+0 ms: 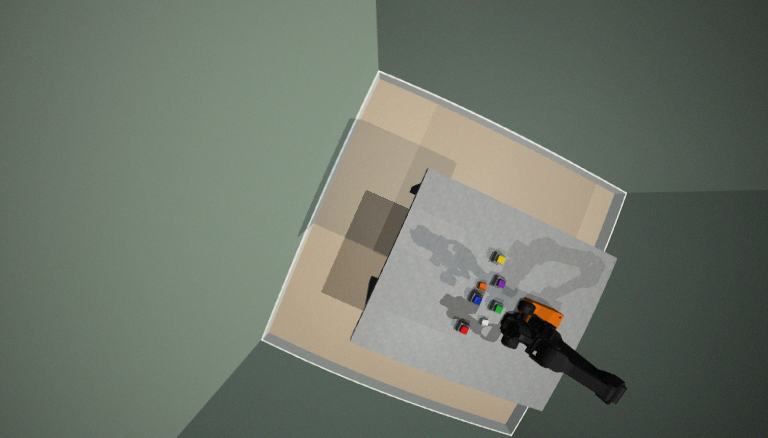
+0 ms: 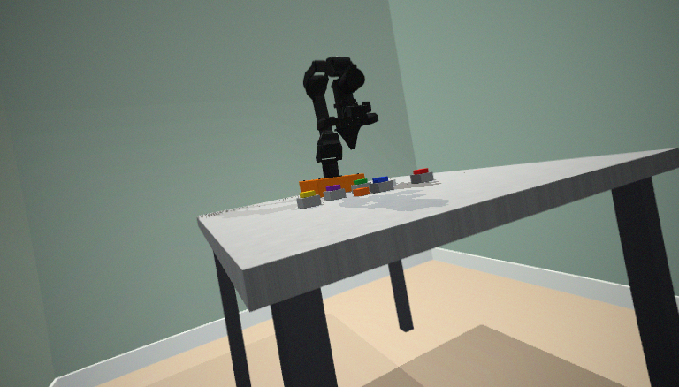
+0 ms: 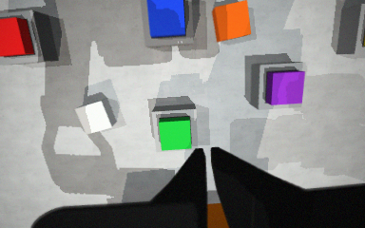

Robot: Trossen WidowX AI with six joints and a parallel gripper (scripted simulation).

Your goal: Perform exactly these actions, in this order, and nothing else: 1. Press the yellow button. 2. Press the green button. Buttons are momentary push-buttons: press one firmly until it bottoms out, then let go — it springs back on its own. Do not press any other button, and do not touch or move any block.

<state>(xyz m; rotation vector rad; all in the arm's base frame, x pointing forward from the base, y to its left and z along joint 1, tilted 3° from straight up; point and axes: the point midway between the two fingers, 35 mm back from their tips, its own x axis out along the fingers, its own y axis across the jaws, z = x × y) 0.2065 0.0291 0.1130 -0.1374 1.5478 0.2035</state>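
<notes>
My gripper tip is 3 cm past the green button, 2 cm to the right of it and 10 cm above it. From my gripper tip the other things lie so: blue button (8 cm ahead, 4 cm to the left, 10 cm below); small orange block (9 cm ahead, 3 cm to the right, 12 cm below); purple button (3 cm ahead, 9 cm to the right, 10 cm below).
</notes>
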